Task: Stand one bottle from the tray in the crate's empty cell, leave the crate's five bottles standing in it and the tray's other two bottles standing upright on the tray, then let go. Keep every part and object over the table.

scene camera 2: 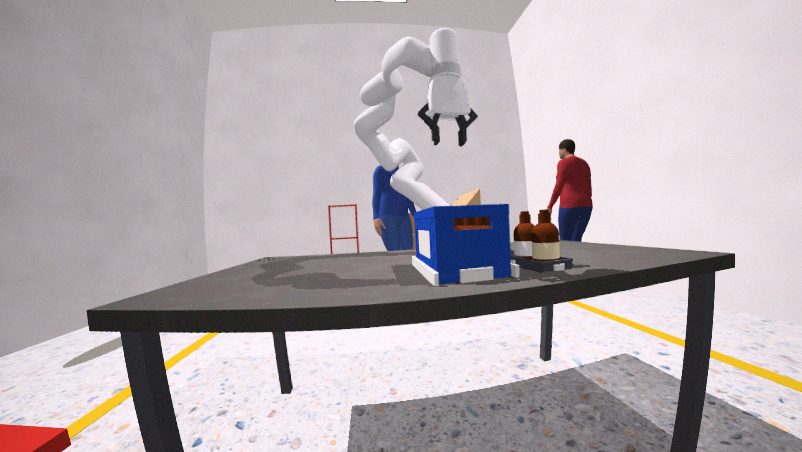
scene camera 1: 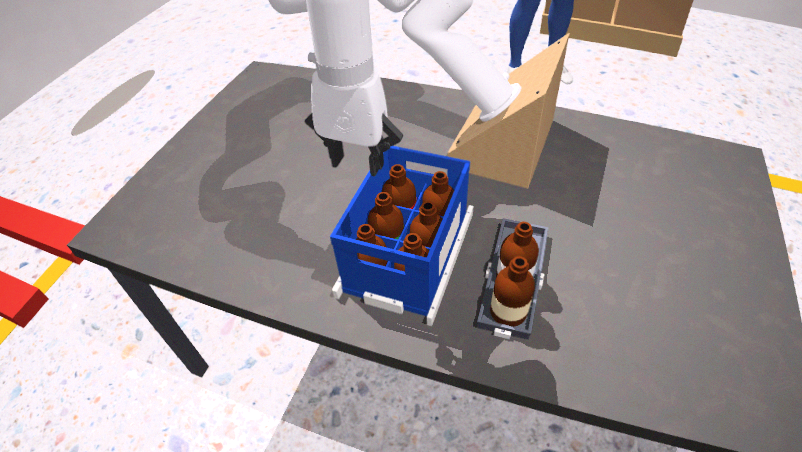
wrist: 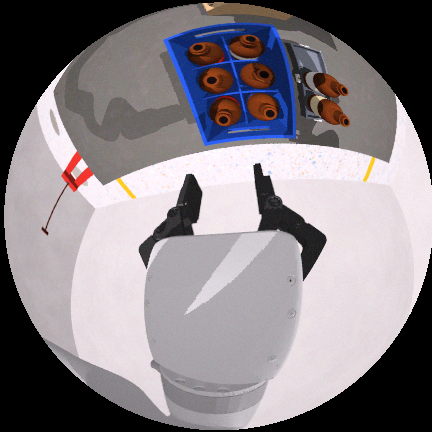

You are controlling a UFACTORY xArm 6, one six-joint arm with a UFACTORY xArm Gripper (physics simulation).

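Places are measured from the arm's base along level axes (x ahead, y left, z up), in millimetres.
Where they show: gripper, between the fingertips: (scene camera 2: 449,144) (scene camera 1: 357,166) (wrist: 224,177); arm's base, origin of its link: (scene camera 1: 501,103).
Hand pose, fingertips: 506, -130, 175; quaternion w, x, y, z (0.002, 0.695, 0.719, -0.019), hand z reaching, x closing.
Each offset is from my fingertips to the top centre of the thing, as dx, dy, dz. "pt": to the spot under its first point. Level surfaces: height alone.
The blue crate @(-105, +33, -152) (scene camera 1: 383,286) (scene camera 2: 471,252) (wrist: 291,120) stands on the table. In the wrist view each of its cells holds an upright brown bottle, such as the front-left bottle @(-13, -9, -164) (scene camera 1: 366,235) (wrist: 224,112) and the middle-left bottle @(-102, -11, -164) (scene camera 1: 385,218) (wrist: 215,81). The grey tray @(pt +4, +228, -304) (scene camera 1: 482,314) (scene camera 2: 536,266) (wrist: 310,55) is right of the crate. On it stand a bottle with a cream label @(-32, +273, -167) (scene camera 1: 513,289) (scene camera 2: 545,238) (wrist: 327,110) and a bottle with a white label @(-116, +264, -167) (scene camera 1: 519,249) (scene camera 2: 523,235) (wrist: 326,84), both upright. My gripper (scene camera 1: 355,168) (scene camera 2: 448,142) (wrist: 224,177) is open and empty, high above the crate, apart from all bottles.
White blocks @(pt +42, +42, -301) (scene camera 1: 384,302) (scene camera 2: 476,274) edge the crate's base on the table @(dz -327) (scene camera 1: 662,280) (scene camera 2: 213,297). The arm's wooden wedge mount (scene camera 1: 505,145) stands behind the crate. A person in blue (scene camera 2: 393,207) and a person in red (scene camera 2: 575,185) stand beyond the table.
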